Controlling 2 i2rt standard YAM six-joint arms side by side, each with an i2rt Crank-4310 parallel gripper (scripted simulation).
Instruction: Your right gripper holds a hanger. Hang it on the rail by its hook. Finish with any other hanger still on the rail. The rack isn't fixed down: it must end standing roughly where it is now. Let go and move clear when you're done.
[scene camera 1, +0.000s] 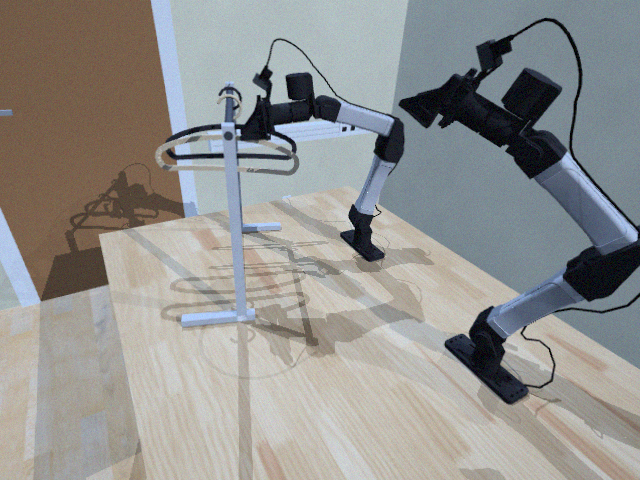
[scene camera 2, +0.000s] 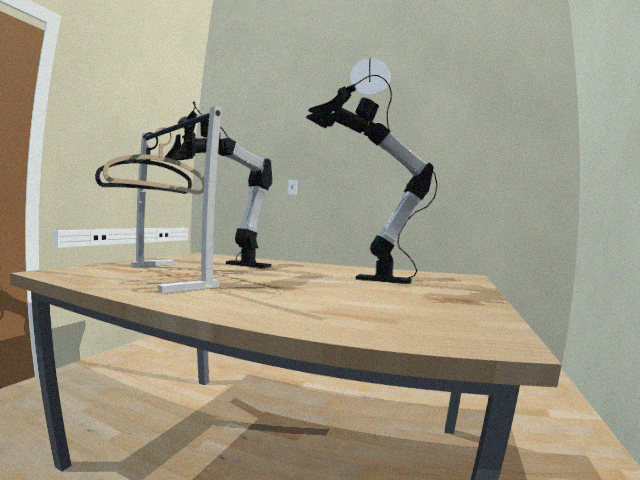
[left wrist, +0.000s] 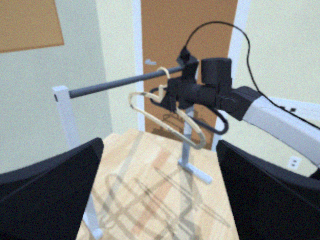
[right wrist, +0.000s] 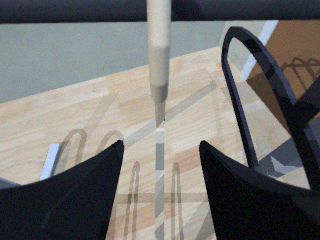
I see my left gripper (scene camera 1: 408, 98), my right gripper (scene camera 1: 240, 135) and a white rack (scene camera 2: 207, 281).
My left gripper also shows in scene camera 2 (scene camera 2: 307, 113) and in the left wrist view (left wrist: 159, 141). My right gripper is seen too in scene camera 2 (scene camera 2: 167, 158), in the left wrist view (left wrist: 167, 101) and in the right wrist view (right wrist: 161, 143).
